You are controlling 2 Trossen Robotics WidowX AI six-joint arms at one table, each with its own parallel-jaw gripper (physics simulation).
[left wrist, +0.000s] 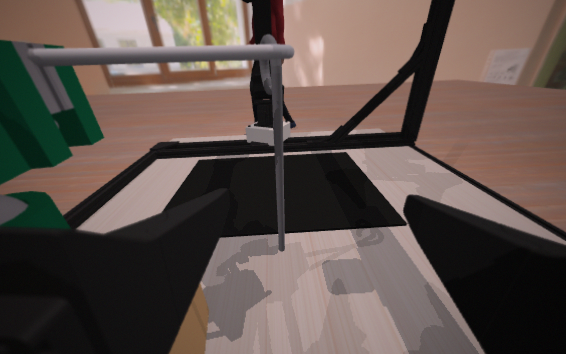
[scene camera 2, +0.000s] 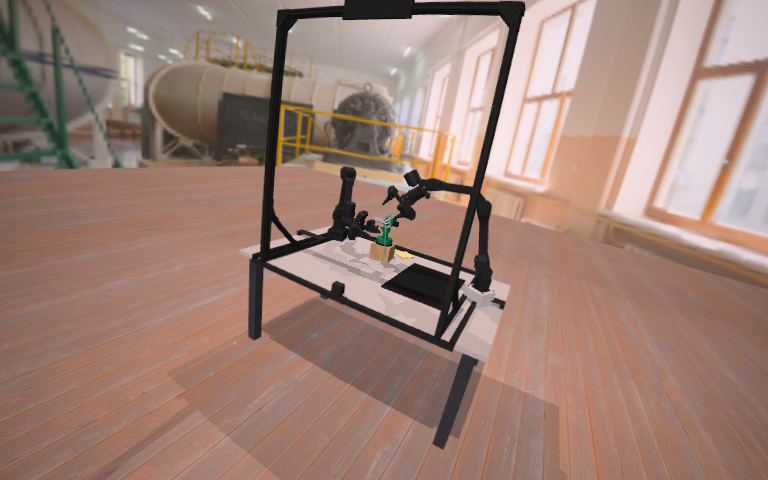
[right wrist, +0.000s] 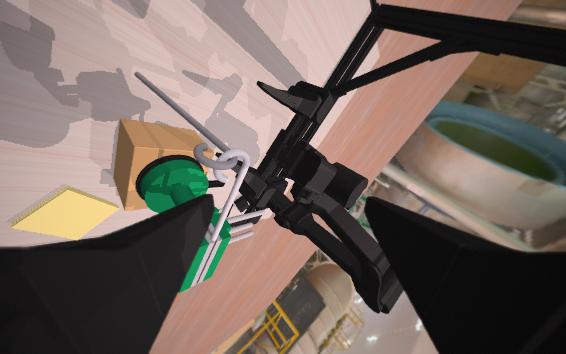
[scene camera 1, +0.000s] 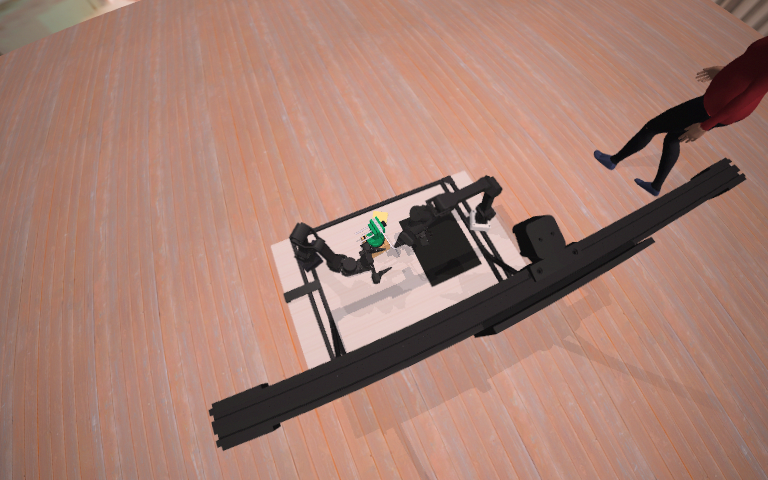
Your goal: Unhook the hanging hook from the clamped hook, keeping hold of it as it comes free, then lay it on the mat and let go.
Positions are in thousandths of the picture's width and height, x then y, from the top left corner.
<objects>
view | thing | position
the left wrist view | my left gripper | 557, 564
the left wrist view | black mat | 577, 541
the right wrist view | my left gripper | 420, 340
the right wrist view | my right gripper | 513, 572
</objects>
